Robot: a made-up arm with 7 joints. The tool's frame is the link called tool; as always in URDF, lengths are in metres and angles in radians.
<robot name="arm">
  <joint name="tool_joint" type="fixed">
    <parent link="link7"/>
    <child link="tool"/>
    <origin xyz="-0.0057 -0.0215 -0.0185" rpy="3.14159 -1.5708 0"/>
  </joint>
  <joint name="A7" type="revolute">
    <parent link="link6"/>
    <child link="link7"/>
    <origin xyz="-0.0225 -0.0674 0.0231" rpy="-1.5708 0 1.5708"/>
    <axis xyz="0 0 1"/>
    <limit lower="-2.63" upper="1.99" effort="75" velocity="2.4"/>
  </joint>
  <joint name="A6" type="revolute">
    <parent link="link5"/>
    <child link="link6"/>
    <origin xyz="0.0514 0.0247 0.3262" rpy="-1.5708 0 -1.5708"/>
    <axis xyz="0 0 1"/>
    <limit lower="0.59" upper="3.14" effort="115" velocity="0.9"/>
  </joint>
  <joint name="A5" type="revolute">
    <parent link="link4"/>
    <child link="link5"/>
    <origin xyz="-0.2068 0.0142 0.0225" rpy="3.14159 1.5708 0"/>
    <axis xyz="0 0 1"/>
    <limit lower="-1.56" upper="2.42" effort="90" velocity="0.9"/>
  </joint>
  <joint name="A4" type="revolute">
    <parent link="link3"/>
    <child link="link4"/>
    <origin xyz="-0.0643 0.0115 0.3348" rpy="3.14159 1.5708 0"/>
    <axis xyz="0 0 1"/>
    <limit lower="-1.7" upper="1.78" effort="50" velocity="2.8"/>
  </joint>
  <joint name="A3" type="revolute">
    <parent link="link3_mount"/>
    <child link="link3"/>
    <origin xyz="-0.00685 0.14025 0.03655" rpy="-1.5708 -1.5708 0"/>
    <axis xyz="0 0 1"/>
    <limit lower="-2.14" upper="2.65" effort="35" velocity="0.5"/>
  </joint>
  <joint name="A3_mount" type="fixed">
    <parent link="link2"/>
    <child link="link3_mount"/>
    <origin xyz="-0.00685 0.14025 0.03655" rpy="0 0 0"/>
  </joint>
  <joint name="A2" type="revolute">
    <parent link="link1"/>
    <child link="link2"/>
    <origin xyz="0.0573 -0.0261 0.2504" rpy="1.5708 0 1.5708"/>
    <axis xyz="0 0 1"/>
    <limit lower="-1.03" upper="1.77" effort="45" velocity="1.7"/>
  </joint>
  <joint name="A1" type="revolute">
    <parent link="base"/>
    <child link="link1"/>
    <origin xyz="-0.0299 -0.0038 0.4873" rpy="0 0 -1.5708"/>
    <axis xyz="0 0 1"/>
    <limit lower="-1.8" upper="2.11" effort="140" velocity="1.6"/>
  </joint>
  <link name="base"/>
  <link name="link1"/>
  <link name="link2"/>
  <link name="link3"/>
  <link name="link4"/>
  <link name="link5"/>
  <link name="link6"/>
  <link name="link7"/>
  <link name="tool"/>
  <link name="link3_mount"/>
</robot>
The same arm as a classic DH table. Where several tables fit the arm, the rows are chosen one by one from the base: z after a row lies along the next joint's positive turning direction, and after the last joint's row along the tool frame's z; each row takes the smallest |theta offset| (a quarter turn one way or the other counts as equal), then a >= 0, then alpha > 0; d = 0 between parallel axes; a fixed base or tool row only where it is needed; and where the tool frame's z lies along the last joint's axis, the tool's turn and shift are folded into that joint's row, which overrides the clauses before.
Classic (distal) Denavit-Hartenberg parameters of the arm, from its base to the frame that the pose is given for. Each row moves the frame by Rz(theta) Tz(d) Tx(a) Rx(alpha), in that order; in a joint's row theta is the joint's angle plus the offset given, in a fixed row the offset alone. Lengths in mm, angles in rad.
base (fixed): d 0, theta_offset 0.1264, a -30.1, alpha 0
A1: d 737.7, theta_offset -0.1264, a -26.1, alpha 1.5708
A2: d 130.4, theta_offset 0, a -13.7, alpha -1.5708
A3: d 615.3, theta_offset 0, a 11.5, alpha -1.5708
A4: d 86.8, theta_offset 0, a -14.2, alpha 1.5708
A5: d 533, theta_offset 0, a 24.7, alpha 1.5708
A6: d 74.5, theta_offset 1.5708, a 67.4, alpha 1.5708
A7: d 4, theta_offset 1.5708, a 21.5, alpha -1.5708
tool (fixed): d -5.7, theta_offset -1.5708, a 0, alpha 0
Joint limits (rad, base to tool): -1.8..2.11 -1.03..1.77 -2.14..2.65 -1.7..1.78 -1.56..2.42 0.59..3.14 -2.63..1.99

